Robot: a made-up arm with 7 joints. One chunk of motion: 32 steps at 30 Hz.
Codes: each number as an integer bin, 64 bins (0 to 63) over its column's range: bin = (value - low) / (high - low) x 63, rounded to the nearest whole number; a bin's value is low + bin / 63 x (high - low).
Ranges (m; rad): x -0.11..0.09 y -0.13..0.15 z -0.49..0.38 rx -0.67..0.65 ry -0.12..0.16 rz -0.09..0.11
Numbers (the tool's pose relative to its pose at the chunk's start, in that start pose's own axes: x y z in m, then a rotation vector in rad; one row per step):
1: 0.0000 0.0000 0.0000 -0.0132 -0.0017 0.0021
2: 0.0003 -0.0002 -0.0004 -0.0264 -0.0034 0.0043
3: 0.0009 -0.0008 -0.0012 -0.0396 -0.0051 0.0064
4: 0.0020 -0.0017 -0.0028 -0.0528 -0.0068 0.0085
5: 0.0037 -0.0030 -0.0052 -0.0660 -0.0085 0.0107
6: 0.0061 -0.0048 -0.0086 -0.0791 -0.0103 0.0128
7: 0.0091 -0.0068 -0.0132 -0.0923 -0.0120 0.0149
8: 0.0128 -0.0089 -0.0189 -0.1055 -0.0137 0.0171
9: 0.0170 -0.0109 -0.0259 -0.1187 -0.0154 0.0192
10: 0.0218 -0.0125 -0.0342 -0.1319 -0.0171 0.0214
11: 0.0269 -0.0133 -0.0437 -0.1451 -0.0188 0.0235
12: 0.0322 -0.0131 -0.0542 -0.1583 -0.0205 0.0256
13: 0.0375 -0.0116 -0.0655 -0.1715 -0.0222 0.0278
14: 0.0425 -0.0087 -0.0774 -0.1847 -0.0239 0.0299
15: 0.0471 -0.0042 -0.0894 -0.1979 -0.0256 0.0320
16: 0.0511 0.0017 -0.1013 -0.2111 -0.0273 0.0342
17: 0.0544 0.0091 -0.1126 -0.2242 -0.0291 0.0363
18: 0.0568 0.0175 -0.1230 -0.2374 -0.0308 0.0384
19: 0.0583 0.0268 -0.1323 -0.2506 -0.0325 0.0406
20: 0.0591 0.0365 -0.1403 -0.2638 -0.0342 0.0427
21: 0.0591 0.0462 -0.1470 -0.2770 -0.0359 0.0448
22: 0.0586 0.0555 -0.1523 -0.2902 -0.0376 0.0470
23: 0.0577 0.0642 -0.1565 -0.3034 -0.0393 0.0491
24: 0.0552 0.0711 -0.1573 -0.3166 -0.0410 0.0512
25: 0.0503 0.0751 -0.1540 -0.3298 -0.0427 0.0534
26: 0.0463 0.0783 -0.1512 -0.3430 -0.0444 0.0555
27: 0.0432 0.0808 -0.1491 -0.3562 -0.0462 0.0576
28: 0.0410 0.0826 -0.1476 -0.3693 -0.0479 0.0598
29: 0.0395 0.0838 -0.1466 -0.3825 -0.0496 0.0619
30: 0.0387 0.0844 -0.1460 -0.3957 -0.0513 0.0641
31: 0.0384 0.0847 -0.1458 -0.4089 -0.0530 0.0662
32: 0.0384 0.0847 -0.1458 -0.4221 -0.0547 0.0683
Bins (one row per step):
1: 35 29 35 31 27 29
2: 35 29 35 31 26 30
3: 35 29 35 30 26 30
4: 35 29 35 29 25 31
5: 36 29 35 29 25 32
6: 37 28 35 28 25 32
7: 38 28 35 28 24 33
8: 39 27 34 27 24 34
9: 40 27 34 26 24 34
10: 42 26 33 26 23 35
11: 43 26 32 25 23 36
12: 45 26 32 24 22 36
13: 46 27 31 24 22 37
14: 48 27 30 23 22 38
15: 49 28 29 23 21 38
16: 51 30 28 22 21 39
17: 52 31 27 21 20 40
18: 53 33 27 21 20 40
19: 53 35 26 20 20 41
20: 53 37 25 19 19 42
21: 53 40 25 19 19 42
22: 53 42 24 18 19 43
23: 53 44 24 17 18 44
24: 52 45 24 17 18 44
25: 50 46 24 16 17 45
26: 49 47 25 16 17 46
27: 48 47 25 15 17 46
28: 48 48 25 14 16 47
29: 47 48 25 14 16 48
30: 47 48 25 13 15 49
31: 47 48 25 12 15 49
32: 47 48 25 12 15 50

